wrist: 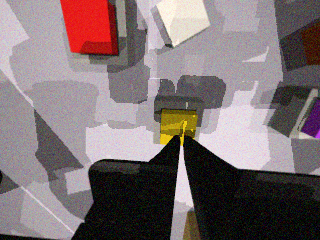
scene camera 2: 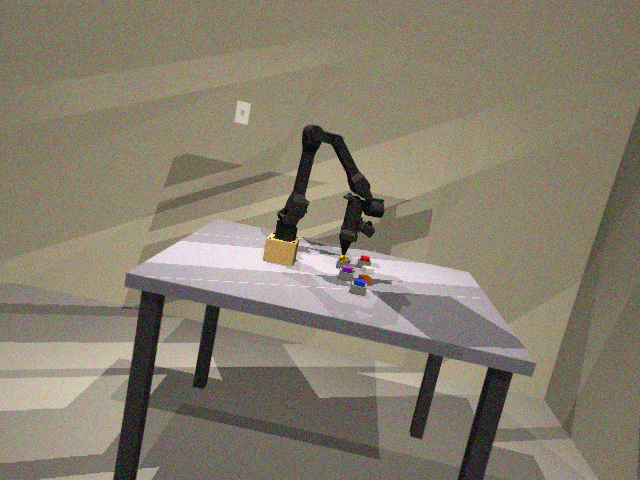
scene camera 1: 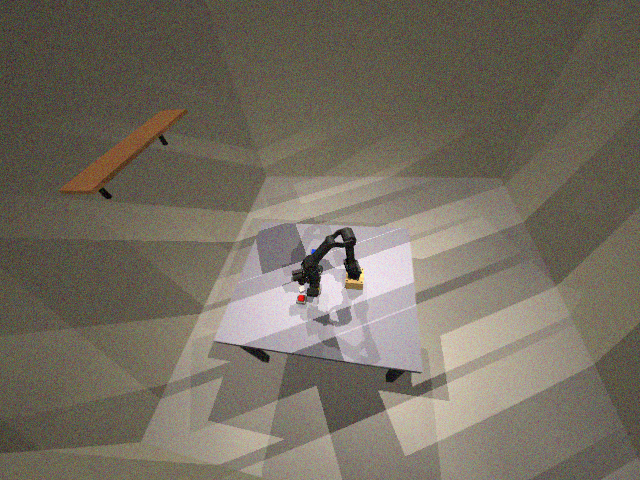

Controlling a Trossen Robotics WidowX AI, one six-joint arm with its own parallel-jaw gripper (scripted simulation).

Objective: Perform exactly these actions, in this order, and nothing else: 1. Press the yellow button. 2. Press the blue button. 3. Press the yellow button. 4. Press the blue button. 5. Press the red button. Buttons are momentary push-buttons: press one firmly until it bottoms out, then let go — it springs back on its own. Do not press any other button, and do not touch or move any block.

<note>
The gripper (scene camera 2: 343, 254) is shut and holds nothing. Further things: a yellow button (wrist: 173, 122).
The gripper shows as well in the wrist view (wrist: 181, 140).
</note>
